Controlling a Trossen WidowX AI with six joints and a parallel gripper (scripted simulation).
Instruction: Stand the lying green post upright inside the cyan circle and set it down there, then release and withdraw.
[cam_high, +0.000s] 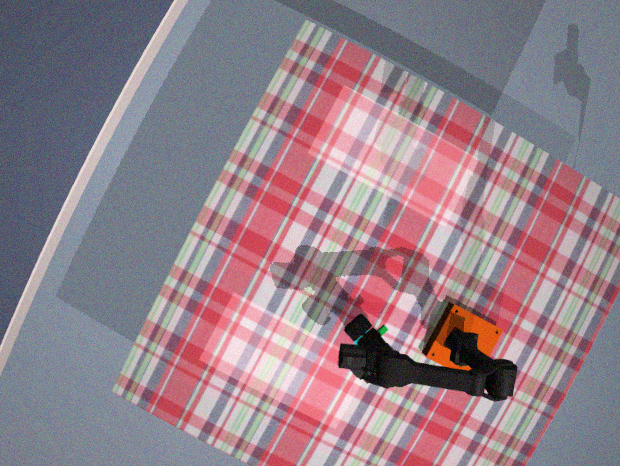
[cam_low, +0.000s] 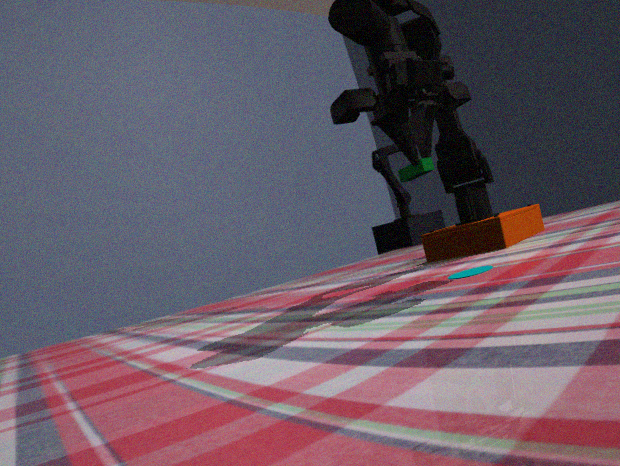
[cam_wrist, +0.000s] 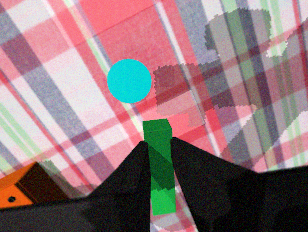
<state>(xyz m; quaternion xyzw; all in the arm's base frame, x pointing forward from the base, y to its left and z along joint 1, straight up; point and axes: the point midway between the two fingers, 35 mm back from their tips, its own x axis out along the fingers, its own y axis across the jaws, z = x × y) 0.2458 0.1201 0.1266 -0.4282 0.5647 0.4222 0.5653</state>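
The cyan circle lies 14 cm below my gripper tip, 3 cm to the left of it and 1 cm behind it. Also, from my gripper tip: green post: 2 cm to the right, 1 cm behind.
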